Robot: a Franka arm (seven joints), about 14 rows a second.
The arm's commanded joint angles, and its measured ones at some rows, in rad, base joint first. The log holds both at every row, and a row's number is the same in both.
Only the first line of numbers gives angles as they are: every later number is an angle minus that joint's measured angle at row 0.
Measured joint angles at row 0:
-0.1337 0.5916 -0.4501 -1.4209 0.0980 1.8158 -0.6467
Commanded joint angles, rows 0 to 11:
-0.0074 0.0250 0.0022 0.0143 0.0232 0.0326 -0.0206
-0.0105 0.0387 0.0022 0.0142 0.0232 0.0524 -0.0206
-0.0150 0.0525 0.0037 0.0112 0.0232 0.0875 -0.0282
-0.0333 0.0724 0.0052 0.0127 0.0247 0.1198 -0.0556
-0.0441 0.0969 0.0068 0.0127 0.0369 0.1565 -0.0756
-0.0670 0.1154 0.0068 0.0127 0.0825 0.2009 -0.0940
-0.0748 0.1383 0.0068 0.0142 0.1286 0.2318 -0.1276
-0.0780 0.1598 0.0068 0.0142 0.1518 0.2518 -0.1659
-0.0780 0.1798 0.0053 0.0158 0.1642 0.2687 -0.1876
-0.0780 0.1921 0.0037 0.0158 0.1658 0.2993 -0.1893
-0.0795 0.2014 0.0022 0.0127 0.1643 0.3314 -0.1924
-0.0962 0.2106 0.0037 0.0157 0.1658 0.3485 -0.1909
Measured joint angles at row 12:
-0.0747 0.1948 0.0019 -0.0038 0.1424 0.3189 -0.1616
